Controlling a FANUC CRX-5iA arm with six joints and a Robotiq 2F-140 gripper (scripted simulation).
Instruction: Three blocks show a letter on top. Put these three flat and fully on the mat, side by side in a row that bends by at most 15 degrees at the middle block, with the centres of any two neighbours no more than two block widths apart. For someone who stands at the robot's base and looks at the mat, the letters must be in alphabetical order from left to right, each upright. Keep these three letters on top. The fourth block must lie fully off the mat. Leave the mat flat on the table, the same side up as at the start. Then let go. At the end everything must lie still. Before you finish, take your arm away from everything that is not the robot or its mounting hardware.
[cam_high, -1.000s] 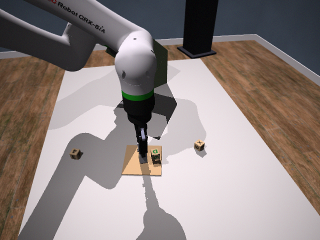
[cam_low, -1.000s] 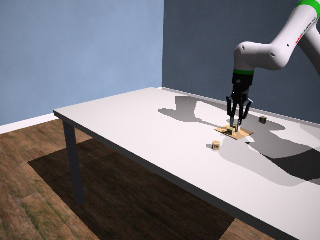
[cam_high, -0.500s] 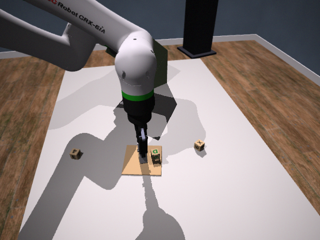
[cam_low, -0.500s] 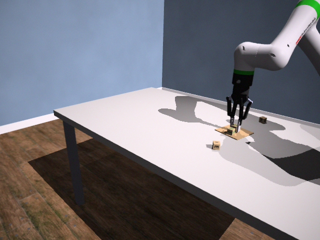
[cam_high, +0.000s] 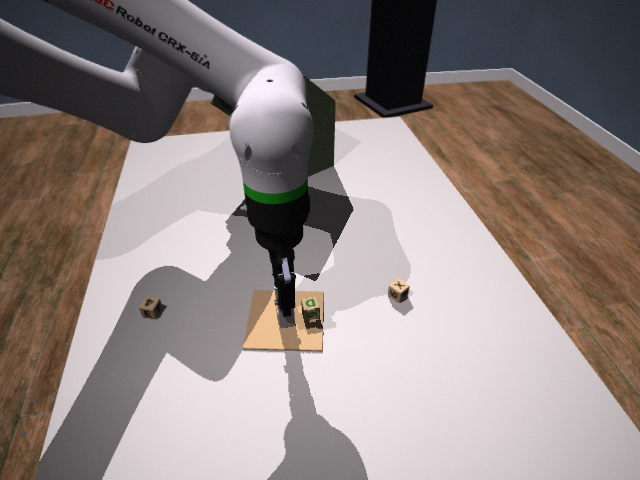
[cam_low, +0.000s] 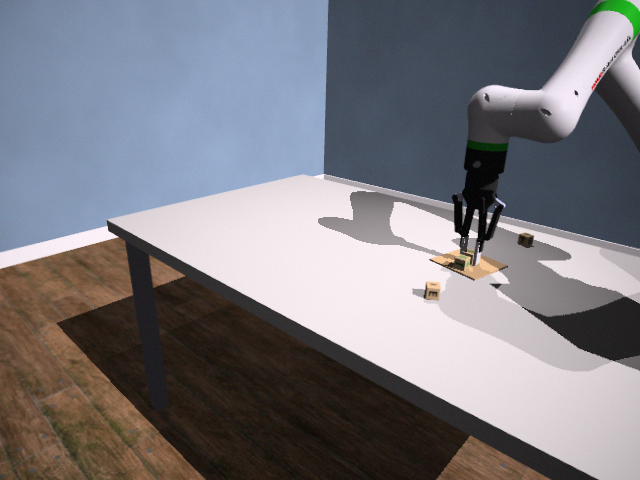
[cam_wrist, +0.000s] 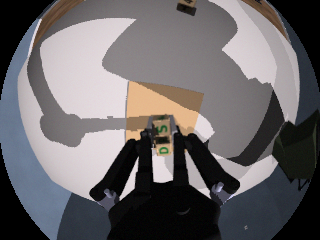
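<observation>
Now: the mat 4 cm below my hand.
</observation>
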